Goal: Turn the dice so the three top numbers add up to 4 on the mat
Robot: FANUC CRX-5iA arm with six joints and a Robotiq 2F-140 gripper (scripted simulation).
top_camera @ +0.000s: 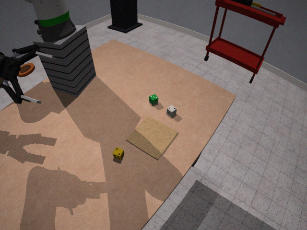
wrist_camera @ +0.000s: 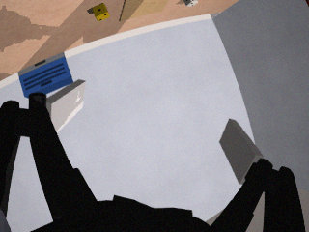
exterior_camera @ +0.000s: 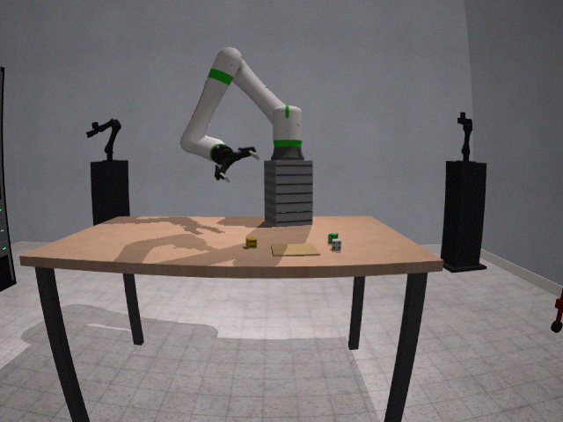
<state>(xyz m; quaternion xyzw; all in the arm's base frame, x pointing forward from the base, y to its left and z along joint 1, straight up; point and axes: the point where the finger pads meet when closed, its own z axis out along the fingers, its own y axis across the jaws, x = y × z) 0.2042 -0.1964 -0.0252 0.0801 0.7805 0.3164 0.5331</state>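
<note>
Now: hand 26 cm short of the yellow die, 24 cm above it and 4 cm to the right of it. From my hand the other things lie so: green die (32 cm to the left, 24 cm below, 21 cm ahead); white die (31 cm to the left, 30 cm ahead, 24 cm below); tan mat (30 cm ahead, 25 cm below, 18 cm to the left).
</note>
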